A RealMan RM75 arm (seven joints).
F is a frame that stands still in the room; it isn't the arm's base.
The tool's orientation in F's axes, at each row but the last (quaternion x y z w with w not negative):
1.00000 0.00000 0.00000 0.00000
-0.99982 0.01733 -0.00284 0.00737
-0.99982 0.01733 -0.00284 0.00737
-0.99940 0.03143 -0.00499 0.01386
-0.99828 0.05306 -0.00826 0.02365
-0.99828 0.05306 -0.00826 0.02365
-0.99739 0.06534 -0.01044 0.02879
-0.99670 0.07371 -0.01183 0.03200
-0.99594 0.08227 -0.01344 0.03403
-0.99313 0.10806 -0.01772 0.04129
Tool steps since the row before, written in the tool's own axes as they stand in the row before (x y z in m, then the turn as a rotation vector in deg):
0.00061 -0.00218 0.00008 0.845 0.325 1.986
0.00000 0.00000 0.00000 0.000 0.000 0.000
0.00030 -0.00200 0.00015 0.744 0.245 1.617
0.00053 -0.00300 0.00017 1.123 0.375 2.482
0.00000 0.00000 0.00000 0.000 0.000 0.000
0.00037 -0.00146 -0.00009 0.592 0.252 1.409
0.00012 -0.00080 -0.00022 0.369 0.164 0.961
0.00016 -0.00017 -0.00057 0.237 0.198 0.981
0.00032 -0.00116 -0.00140 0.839 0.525 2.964
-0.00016 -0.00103 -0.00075 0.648 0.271 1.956
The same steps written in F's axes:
0.00061 0.00218 -0.00008 0.845 -0.325 -1.986
0.00000 0.00000 0.00000 0.000 0.000 0.000
0.00037 0.00199 -0.00012 0.745 -0.247 -1.616
0.00072 0.00296 -0.00008 1.124 -0.377 -2.481
0.00000 0.00000 0.00000 0.000 0.000 0.000
0.00052 0.00141 0.00017 0.589 -0.248 -1.411
0.00022 0.00076 0.00027 0.368 -0.157 -0.963
0.00017 0.00011 0.00058 0.233 -0.170 -0.987
0.00046 0.00100 0.00148 0.838 -0.461 -2.975
0.00003 0.00098 0.00083 0.661 -0.251 -1.954

